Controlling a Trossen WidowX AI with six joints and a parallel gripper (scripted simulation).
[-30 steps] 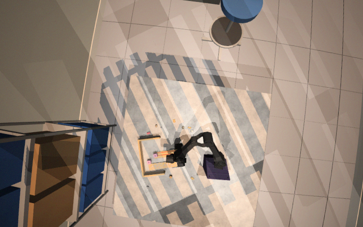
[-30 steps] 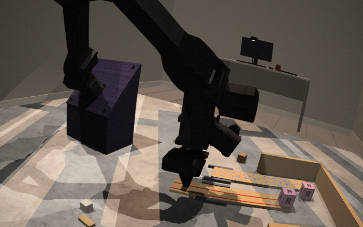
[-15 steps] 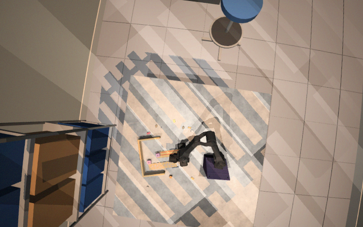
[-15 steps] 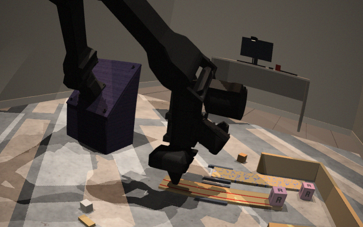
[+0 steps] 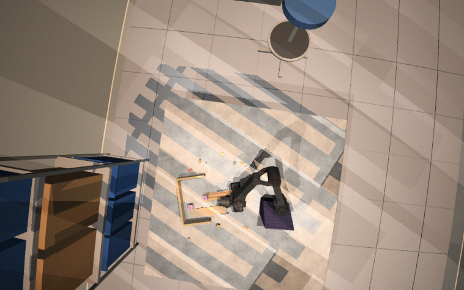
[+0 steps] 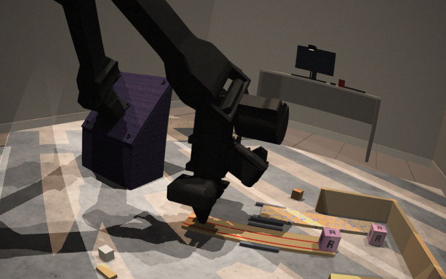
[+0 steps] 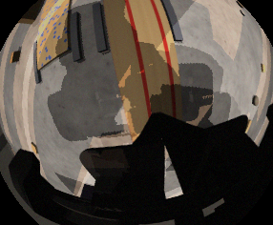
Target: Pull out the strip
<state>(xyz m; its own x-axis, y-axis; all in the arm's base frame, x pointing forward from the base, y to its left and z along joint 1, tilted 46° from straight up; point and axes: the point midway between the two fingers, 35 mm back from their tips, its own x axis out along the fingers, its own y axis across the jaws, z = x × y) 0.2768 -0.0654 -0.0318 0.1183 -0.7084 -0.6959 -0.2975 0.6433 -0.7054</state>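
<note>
My gripper tip is 100 mm short of the red-lined strip and 30 mm to the right of it.
</note>
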